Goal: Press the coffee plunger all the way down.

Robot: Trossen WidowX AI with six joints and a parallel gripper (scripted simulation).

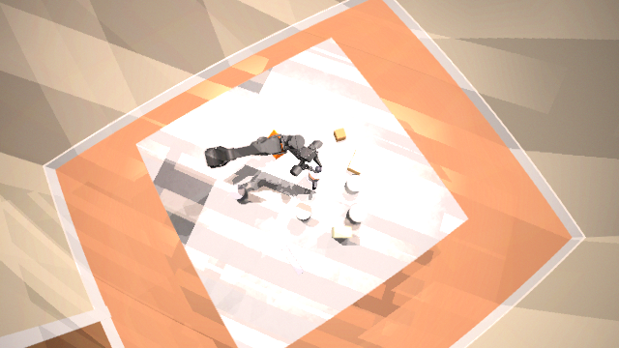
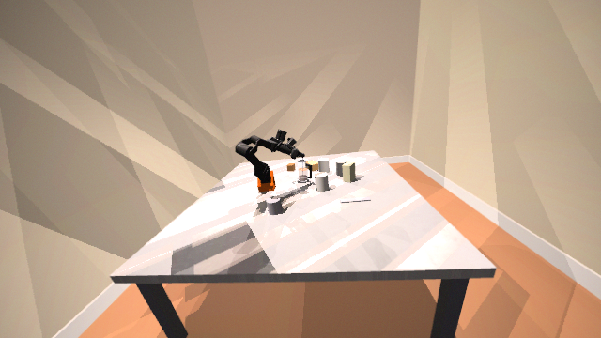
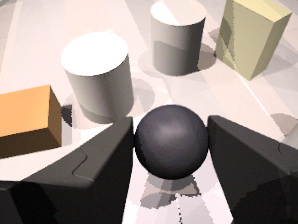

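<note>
The coffee press lies 2 cm to the right of my gripper tip and 9 cm below it. Round my gripper tip: grey cylinder 16 cm behind, 37 cm to the right, 15 cm below; orange block 5 cm ahead, 21 cm to the left, 16 cm below; pale yellow block 28 cm ahead, 7 cm to the right, 13 cm below.
</note>
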